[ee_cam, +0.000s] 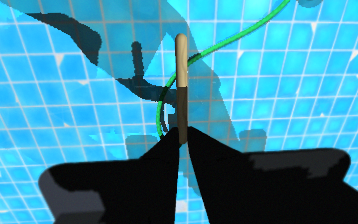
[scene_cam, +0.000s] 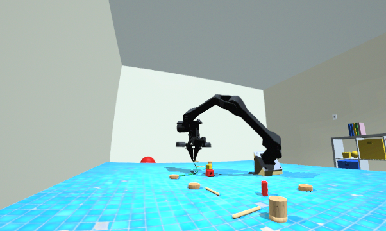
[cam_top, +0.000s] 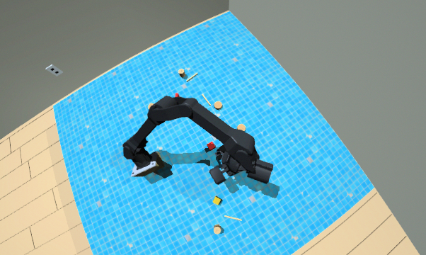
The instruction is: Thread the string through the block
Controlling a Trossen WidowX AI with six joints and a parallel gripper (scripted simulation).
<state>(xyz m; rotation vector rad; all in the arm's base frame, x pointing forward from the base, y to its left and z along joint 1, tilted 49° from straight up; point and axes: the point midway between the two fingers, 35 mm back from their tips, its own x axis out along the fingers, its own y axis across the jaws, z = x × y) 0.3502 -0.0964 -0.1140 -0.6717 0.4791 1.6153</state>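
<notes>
My gripper tip is 120 mm past the yellow cube, 110 mm to the left of it and 50 mm above it. Round my gripper tip: red upright piece (120 mm behind, 420 mm to the left, 40 mm below); wooden cylinder (50 mm behind, 550 mm to the left, 40 mm below); round wooden button (110 mm ahead, 150 mm to the left, 50 mm below).
</notes>
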